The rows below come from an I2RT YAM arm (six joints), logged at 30 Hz.
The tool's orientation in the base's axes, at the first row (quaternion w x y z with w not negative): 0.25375 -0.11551 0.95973 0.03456
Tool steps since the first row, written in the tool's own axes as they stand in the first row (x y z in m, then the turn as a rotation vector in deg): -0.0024 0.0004 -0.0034 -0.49 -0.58 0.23; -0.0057 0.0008 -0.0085 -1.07 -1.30 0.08; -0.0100 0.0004 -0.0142 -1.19 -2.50 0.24; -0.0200 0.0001 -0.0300 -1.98 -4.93 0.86; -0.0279 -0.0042 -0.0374 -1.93 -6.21 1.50; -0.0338 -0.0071 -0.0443 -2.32 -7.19 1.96; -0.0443 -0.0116 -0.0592 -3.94 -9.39 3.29; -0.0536 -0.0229 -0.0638 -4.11 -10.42 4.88; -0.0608 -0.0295 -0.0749 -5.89 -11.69 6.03; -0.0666 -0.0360 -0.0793 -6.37 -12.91 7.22; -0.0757 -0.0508 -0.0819 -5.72 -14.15 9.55; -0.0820 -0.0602 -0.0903 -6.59 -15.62 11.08
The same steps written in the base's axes. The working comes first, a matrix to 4 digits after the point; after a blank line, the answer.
The tool's axes in the first row as the columns of a matrix, in the base's axes (used below as rounded here):
-0.8445 -0.2393 0.4791
-0.2042 0.9709 0.1250
-0.4950 0.0077 -0.8688

0.0003 0.0005 0.0041 0.66 -0.43 0.04; 0.0005 0.0009 0.0102 1.25 -1.03 0.45; 0.0015 0.0007 0.0173 1.72 -2.15 0.36; 0.0025 0.0004 0.0360 3.26 -4.27 0.19; 0.0066 -0.0031 0.0463 3.83 -5.45 -0.40; 0.0090 -0.0055 0.0552 4.62 -6.26 -0.61; 0.0118 -0.0096 0.0733 7.15 -7.90 -0.98; 0.0202 -0.0193 0.0818 8.30 -8.67 -2.29; 0.0225 -0.0256 0.0949 10.66 -9.39 -2.41; 0.0269 -0.0313 0.1016 11.93 -10.33 -3.22; 0.0368 -0.0441 0.1082 12.79 -11.38 -5.57; 0.0404 -0.0530 0.1186 14.61 -12.43 -6.48
